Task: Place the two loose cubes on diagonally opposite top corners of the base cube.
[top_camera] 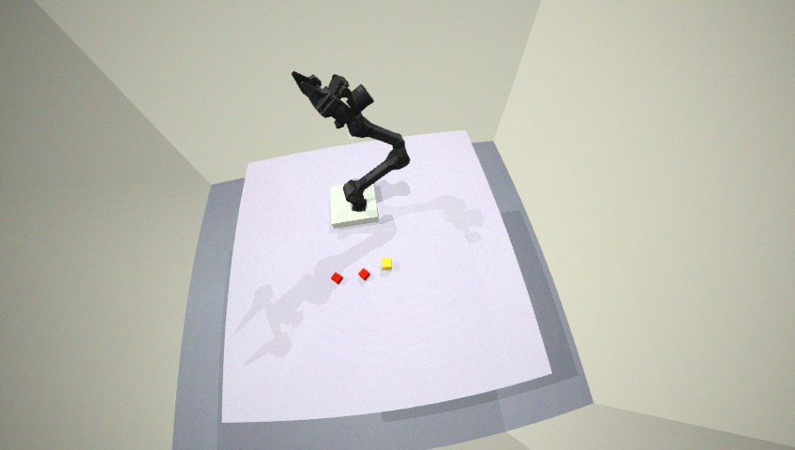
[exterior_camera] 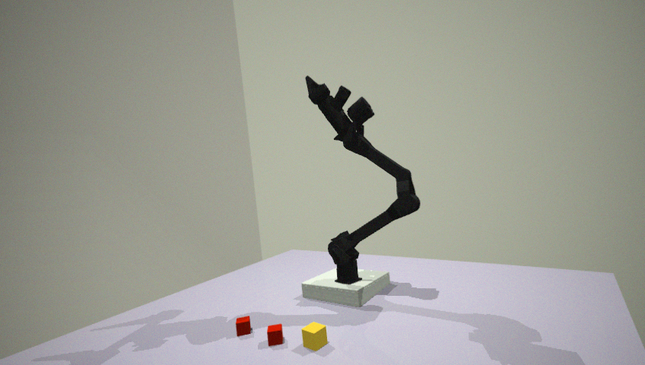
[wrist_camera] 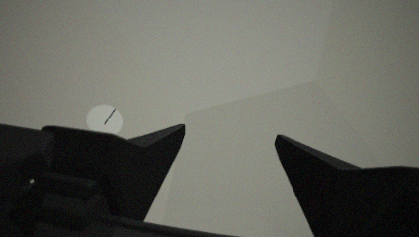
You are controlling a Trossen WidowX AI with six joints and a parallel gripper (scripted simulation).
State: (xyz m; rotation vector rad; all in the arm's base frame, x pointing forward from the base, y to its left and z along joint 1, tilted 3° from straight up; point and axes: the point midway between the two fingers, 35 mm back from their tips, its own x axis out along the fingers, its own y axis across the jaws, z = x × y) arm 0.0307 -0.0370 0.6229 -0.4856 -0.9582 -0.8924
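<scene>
Right now the yellow cube is 26 cm ahead of my gripper tip, 20 cm to the left of it and 68 cm below it.
</scene>
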